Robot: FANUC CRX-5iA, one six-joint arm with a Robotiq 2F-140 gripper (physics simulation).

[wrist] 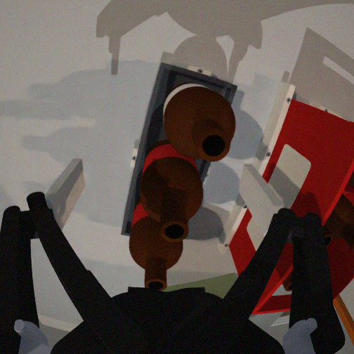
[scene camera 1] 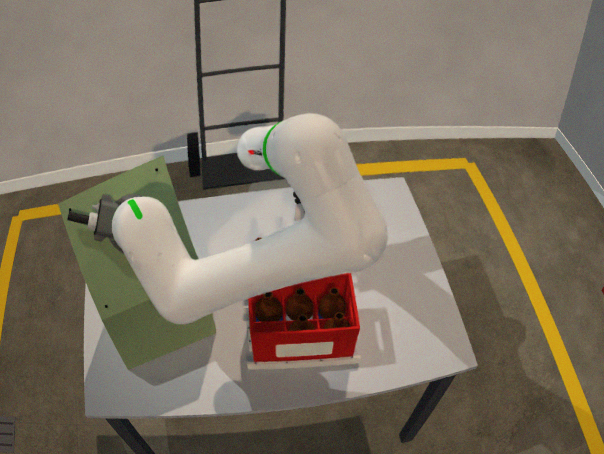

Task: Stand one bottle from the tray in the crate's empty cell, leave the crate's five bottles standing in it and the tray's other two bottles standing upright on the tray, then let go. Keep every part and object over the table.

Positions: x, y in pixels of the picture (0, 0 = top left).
Scene:
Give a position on a red-label bottle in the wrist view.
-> At 171, 191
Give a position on a red-label bottle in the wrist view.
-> At 149, 250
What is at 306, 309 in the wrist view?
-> My gripper.

